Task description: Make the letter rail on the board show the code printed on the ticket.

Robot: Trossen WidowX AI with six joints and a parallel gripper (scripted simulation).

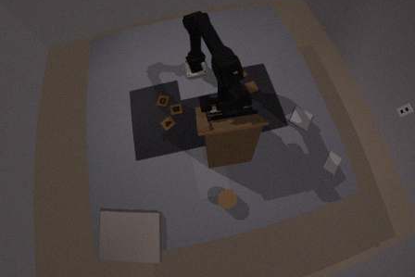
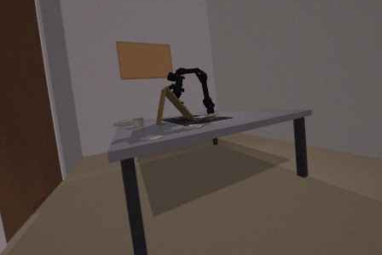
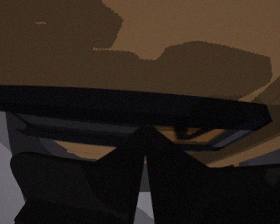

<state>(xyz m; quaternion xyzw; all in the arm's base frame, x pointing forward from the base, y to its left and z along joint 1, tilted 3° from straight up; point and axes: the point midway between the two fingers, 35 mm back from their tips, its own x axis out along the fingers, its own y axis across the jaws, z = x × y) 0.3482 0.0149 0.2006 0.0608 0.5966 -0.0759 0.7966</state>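
My gripper tip is 240 mm to the left of the letter tile, 240 mm past it and 170 mm above it. Also, from my gripper tip: white box 560 mm to the right, 340 mm ahead, 160 mm below; white ticket 90 mm below, 50 mm behind; dark mat 170 mm below, 160 mm behind, 40 mm to the right.
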